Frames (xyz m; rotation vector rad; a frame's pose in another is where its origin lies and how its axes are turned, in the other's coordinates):
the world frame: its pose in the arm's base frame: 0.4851 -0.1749 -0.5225 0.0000 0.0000 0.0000
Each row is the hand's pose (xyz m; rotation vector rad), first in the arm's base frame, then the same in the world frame.
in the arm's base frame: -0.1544 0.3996 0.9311 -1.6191 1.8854 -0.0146
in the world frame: -0.6395 0.5745 1.4536 -1.6191 1.8854 -0.0146
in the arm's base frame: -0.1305 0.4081 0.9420 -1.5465 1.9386 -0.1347
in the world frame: -0.6156 0.5830 1.4645 -1.5465 1.9386 -0.1347
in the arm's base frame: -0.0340 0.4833 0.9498 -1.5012 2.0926 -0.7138
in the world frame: -0.5191 0.6582 1.4723 -1.5012 2.0926 -0.7138
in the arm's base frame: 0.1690 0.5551 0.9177 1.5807 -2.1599 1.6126
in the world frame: -0.3161 0.7300 1.4402 1.5807 -2.1599 1.6126
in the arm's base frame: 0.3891 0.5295 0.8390 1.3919 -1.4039 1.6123
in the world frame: -0.0960 0.7044 1.3615 1.3919 -1.4039 1.6123
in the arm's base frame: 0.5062 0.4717 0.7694 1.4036 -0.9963 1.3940
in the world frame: 0.0211 0.6466 1.2919 1.4036 -0.9963 1.3940
